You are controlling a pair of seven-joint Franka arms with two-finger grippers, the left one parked.
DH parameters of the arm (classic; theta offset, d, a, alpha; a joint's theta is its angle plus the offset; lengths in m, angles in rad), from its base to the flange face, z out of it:
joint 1: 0 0.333 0 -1.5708
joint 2: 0 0 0 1.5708
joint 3: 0 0.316 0.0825 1.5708
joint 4: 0 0 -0.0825 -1.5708
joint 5: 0 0.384 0 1.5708
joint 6: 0 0 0.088 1.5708
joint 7: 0 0.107 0 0
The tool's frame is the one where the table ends.
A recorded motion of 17 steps. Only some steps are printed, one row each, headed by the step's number.
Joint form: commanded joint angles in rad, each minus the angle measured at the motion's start. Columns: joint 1, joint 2, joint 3, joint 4, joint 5, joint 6, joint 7.
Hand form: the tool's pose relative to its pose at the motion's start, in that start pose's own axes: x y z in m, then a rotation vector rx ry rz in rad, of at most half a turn. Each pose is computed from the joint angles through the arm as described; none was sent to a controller.
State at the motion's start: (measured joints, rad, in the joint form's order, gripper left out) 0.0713 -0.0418 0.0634 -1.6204 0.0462 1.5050 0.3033
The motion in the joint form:
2: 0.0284 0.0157 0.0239 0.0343 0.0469 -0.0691 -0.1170
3: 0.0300 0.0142 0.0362 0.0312 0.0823 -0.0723 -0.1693
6: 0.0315 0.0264 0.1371 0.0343 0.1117 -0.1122 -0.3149
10: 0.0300 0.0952 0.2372 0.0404 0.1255 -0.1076 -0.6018
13: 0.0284 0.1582 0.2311 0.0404 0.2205 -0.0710 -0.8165
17: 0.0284 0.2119 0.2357 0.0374 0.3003 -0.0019 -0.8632
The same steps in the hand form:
2: -0.0136 -0.0309 -0.0008 0.0274 -0.0626 -0.1749
3: -0.0187 -0.0414 0.0003 0.0601 -0.0759 -0.2447
6: -0.0444 -0.0931 0.0109 0.0712 -0.1338 -0.4952
10: -0.0520 -0.1438 0.0446 0.1046 -0.1952 -0.8740
13: -0.0345 -0.1551 0.0720 0.2470 -0.2117 -1.0717
17: -0.0196 -0.1702 0.0947 0.3533 -0.1908 -1.0998

